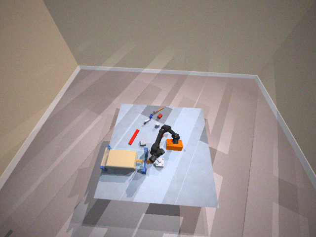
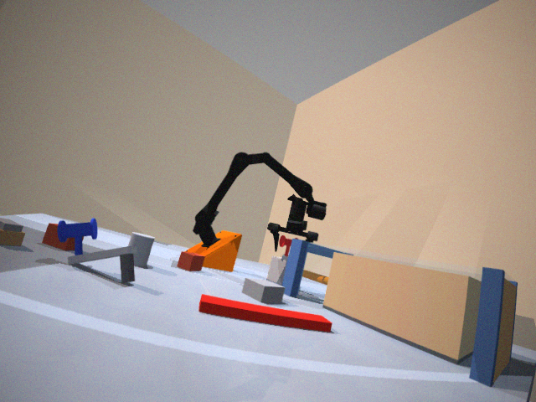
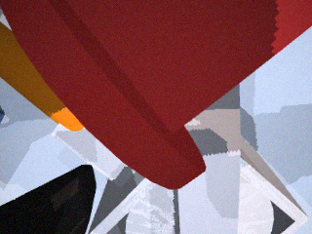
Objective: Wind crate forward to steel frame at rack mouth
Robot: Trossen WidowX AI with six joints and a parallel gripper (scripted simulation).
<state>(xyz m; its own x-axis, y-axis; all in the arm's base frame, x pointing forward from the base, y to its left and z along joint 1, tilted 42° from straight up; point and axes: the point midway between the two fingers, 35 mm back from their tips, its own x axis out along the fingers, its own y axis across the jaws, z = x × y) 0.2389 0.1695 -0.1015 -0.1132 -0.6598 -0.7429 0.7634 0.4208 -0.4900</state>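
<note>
The red-knobbed winch handle lies 10 mm ahead of my gripper tip and 10 mm to the right of it. Also, from my gripper tip: red knob (40 mm ahead, 40 mm to the right, 30 mm above); then blue frame (130 mm ahead, 30 mm to the left); then winch (50 mm behind, 30 mm to the left, 80 mm below).
</note>
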